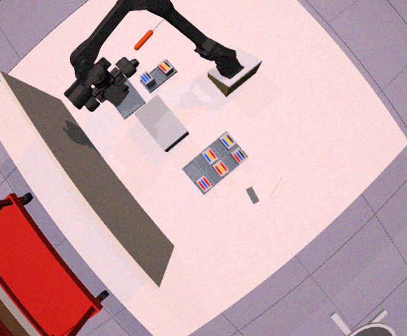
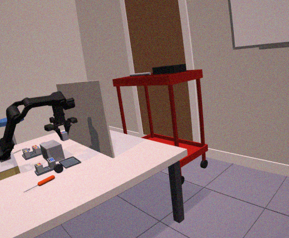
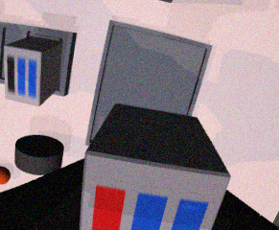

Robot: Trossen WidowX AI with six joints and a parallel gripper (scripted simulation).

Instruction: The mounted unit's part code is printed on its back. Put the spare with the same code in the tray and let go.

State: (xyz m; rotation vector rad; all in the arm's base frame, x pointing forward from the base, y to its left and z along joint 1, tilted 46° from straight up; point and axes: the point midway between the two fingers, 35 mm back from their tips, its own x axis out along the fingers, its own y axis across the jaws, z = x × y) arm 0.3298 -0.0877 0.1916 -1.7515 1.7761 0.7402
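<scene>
The flat grey tray lies 150 mm below my gripper tip. From my gripper tip the other things lie so: tall grey panel (210 mm ahead, 160 mm to the left, 70 mm above); then black puck (100 mm behind, 80 mm to the right, 130 mm below); then mounted unit (40 mm behind, 180 mm to the left, 100 mm below).
</scene>
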